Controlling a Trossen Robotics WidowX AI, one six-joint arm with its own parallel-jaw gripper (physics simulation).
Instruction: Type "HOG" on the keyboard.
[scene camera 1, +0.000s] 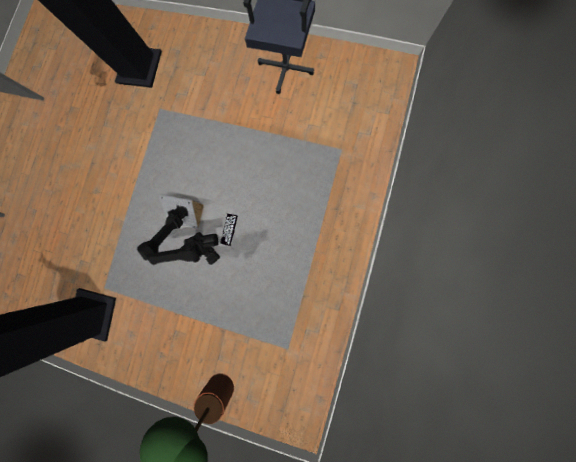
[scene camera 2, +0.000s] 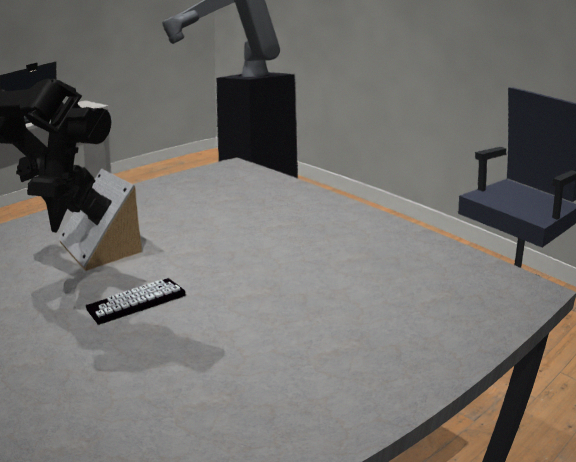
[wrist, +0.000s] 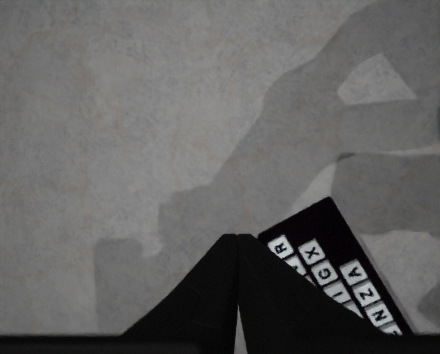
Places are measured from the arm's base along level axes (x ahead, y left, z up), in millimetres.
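Where they show: gripper, fingertip midpoint: (scene camera 1: 211, 251) (scene camera 2: 54, 231) (wrist: 236, 247); arm's base, link origin: (scene camera 1: 182, 210) (scene camera 2: 100, 210).
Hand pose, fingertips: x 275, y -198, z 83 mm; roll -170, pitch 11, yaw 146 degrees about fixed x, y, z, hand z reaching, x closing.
Things, the pixels of their top centre, and the offset from my fingertips. Level surfaces: height alone.
- small black keyboard, top centre: (wrist: 359, 331) (scene camera 2: 133, 295) (scene camera 1: 228, 229) dx +7, dy +141, dz -164 mm
- grey table, surface height: dz -180 mm
- G key, top centre: (wrist: 324, 274) dx +6, dy +89, dz -164 mm
- X key, top centre: (wrist: 311, 253) dx +5, dy +70, dz -164 mm
- R key, top centre: (wrist: 280, 248) dx +24, dy +56, dz -164 mm
A small black keyboard (scene camera 1: 229, 229) (scene camera 2: 136, 300) (wrist: 320, 217) with white keys lies flat on the grey table (scene camera 1: 260, 170) (scene camera 2: 350, 250). In the wrist view it shows at the lower right, partly hidden by the right finger. The G key (wrist: 324, 273) is readable there, near the X key (wrist: 311, 251) and the R key (wrist: 280, 247); the H and O keys cannot be made out. My gripper (scene camera 2: 56, 229) (wrist: 236, 247) is shut and empty, pointing down above the table. In the wrist view its tips appear just left of the keyboard's near corner.
My arm is mounted on a wedge (scene camera 1: 198, 212) (scene camera 2: 120, 230) with a wooden side and a metal face, beside the keyboard. Beyond the table stand a dark blue chair (scene camera 1: 280, 27) (scene camera 2: 520, 202) and a black pedestal (scene camera 2: 257, 120) with a grey robot arm (scene camera 2: 257, 30). Arm shadows fall around the keyboard.
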